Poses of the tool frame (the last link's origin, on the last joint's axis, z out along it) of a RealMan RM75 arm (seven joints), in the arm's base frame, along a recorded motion.
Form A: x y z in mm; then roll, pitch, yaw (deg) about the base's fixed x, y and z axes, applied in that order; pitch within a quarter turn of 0, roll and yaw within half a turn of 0.
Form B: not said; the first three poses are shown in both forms.
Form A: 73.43 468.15 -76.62 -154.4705 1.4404 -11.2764
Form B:
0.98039 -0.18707 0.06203 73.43
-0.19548 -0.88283 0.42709 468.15
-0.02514 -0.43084 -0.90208 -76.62
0 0 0 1

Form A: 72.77 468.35 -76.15 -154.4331 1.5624 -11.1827
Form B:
0.98065 -0.18649 0.05957 72.77
-0.19387 -0.88267 0.42814 468.35
-0.02727 -0.43140 -0.90175 -76.15
0 0 0 1

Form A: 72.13 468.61 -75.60 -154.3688 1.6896 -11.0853
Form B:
0.98092 -0.18587 0.05708 72.13
-0.19219 -0.88232 0.42962 468.61
-0.02948 -0.43239 -0.90121 -75.60
0 0 0 1

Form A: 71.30 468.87 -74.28 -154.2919 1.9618 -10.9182
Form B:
0.98132 -0.18524 0.05188 71.30
-0.18930 -0.88189 0.43178 468.87
-0.03423 -0.43353 -0.90049 -74.28
0 0 0 1

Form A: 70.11 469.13 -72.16 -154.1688 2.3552 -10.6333
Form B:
0.98200 -0.18368 0.04405 70.11
-0.18437 -0.88132 0.43506 469.13
-0.04109 -0.43535 -0.89932 -72.16
0 0 0 1

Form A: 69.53 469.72 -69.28 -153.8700 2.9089 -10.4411
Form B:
0.98217 -0.18468 0.03501 69.53
-0.18099 -0.87888 0.44137 469.72
-0.05075 -0.43984 -0.89664 -69.28
0 0 0 1

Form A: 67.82 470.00 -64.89 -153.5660 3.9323 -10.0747
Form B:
0.98226 -0.18670 0.01741 67.82
-0.17452 -0.87630 0.44904 470.00
-0.06858 -0.44412 -0.89334 -64.89
0 0 0 1

